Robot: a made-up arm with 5 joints.
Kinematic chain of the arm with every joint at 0, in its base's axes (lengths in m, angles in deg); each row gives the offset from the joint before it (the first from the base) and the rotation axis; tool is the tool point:
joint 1: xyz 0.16 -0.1 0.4 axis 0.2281 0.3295 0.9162
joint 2: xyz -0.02 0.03 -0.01 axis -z
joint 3: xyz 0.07 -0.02 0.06 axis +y
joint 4: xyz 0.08 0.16 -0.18 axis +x
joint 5: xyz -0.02 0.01 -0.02 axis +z
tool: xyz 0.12 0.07 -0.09
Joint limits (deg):
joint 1: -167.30..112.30
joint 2: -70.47..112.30
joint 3: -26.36..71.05
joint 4: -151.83..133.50
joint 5: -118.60..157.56
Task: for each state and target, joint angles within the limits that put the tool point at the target. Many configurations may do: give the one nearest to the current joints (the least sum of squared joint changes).
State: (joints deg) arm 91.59 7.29 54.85 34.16 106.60
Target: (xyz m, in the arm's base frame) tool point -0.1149 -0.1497 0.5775
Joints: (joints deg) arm 95.05 10.69 52.14 55.37 113.18
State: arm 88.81 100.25 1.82 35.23 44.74
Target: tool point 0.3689 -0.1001 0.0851
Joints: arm 60.67 112.30 2.24 16.78 20.75
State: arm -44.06 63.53 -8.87 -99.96 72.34
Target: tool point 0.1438 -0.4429 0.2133
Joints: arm -31.53 95.39 -26.36 -47.34 48.79
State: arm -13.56 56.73 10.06 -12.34 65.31
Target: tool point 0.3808 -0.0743 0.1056
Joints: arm -9.22 63.04 8.71 -30.74 64.32
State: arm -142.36 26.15 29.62 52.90 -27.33
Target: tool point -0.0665 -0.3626 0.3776
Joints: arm -154.59 65.18 37.88 59.21 -29.24
